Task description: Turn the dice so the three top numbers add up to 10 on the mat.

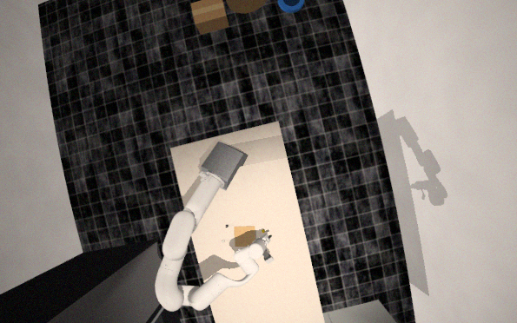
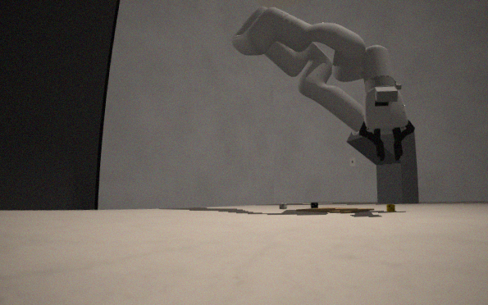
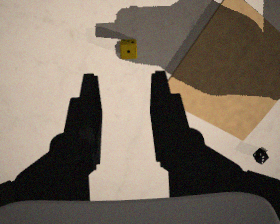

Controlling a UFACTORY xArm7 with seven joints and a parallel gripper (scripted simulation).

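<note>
Now: hand 1 cm past the yellow die and 13 cm above it. Also, from my hand: pale die (10 cm behind, 27 cm to the right, 13 cm below); tan mat (4 cm behind, 13 cm to the right, 14 cm below); black die (17 cm behind, 18 cm to the right, 13 cm below).
</note>
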